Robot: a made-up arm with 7 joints. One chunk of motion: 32 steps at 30 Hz.
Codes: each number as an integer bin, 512 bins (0 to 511) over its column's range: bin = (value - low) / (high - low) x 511, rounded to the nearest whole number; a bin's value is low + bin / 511 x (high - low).
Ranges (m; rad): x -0.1..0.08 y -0.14..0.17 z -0.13..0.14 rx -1.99..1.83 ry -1..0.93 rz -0.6..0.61
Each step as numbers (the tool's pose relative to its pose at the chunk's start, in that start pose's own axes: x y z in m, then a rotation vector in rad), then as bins.
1 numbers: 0.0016 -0.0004 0.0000 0.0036 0.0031 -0.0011
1 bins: 288 230 246 267 266 253
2 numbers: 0.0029 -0.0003 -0.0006 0.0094 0.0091 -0.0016
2 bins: 292 230 245 267 267 253
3 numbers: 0.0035 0.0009 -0.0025 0.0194 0.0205 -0.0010
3 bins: 294 232 241 269 270 253
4 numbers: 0.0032 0.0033 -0.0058 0.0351 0.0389 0.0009
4 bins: 293 236 235 271 275 254
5 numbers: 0.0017 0.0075 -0.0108 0.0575 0.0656 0.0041
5 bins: 289 243 226 274 282 255
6 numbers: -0.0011 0.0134 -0.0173 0.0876 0.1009 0.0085
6 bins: 281 253 213 278 291 257
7 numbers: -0.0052 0.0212 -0.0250 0.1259 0.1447 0.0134
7 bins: 269 266 199 283 303 259
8 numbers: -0.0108 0.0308 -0.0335 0.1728 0.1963 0.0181
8 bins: 253 282 183 289 317 261
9 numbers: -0.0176 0.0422 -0.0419 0.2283 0.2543 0.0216
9 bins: 234 300 167 297 332 263
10 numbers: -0.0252 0.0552 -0.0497 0.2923 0.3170 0.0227
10 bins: 212 322 152 305 349 263
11 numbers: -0.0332 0.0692 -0.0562 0.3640 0.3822 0.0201
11 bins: 190 345 140 315 366 262
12 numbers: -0.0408 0.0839 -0.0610 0.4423 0.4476 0.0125
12 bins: 168 369 131 325 383 259
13 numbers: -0.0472 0.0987 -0.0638 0.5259 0.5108 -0.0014
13 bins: 150 393 125 337 400 253
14 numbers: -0.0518 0.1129 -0.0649 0.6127 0.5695 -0.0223
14 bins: 137 417 123 348 416 244
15 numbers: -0.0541 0.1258 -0.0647 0.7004 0.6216 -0.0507
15 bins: 130 438 124 360 429 232
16 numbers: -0.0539 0.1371 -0.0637 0.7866 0.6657 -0.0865
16 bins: 131 457 125 371 441 217
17 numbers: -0.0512 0.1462 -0.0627 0.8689 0.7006 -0.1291
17 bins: 139 472 127 382 450 199
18 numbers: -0.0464 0.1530 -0.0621 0.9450 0.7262 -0.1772
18 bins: 152 483 129 393 457 179
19 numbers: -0.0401 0.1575 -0.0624 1.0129 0.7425 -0.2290
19 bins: 170 490 128 402 461 157
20 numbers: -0.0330 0.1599 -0.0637 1.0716 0.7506 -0.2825
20 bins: 190 494 125 410 464 134
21 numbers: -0.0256 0.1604 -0.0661 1.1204 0.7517 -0.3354
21 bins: 211 495 121 416 464 112
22 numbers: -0.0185 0.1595 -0.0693 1.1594 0.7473 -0.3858
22 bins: 231 494 115 421 463 90
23 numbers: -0.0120 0.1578 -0.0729 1.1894 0.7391 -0.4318
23 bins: 250 491 108 425 460 71
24 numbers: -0.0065 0.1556 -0.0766 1.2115 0.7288 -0.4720
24 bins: 265 487 101 428 458 54
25 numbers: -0.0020 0.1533 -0.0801 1.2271 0.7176 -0.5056
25 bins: 278 483 94 430 455 40
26 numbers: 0.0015 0.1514 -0.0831 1.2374 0.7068 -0.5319
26 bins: 288 480 89 432 452 29
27 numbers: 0.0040 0.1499 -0.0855 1.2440 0.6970 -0.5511
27 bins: 295 478 84 433 449 21
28 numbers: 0.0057 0.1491 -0.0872 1.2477 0.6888 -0.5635
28 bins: 300 477 81 433 447 15
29 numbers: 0.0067 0.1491 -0.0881 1.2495 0.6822 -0.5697
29 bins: 303 477 79 433 445 13
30 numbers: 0.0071 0.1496 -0.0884 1.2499 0.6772 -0.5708
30 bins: 304 477 79 433 444 12
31 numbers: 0.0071 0.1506 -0.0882 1.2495 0.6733 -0.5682
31 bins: 304 479 79 433 443 13
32 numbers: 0.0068 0.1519 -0.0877 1.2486 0.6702 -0.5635
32 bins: 303 481 80 433 442 15
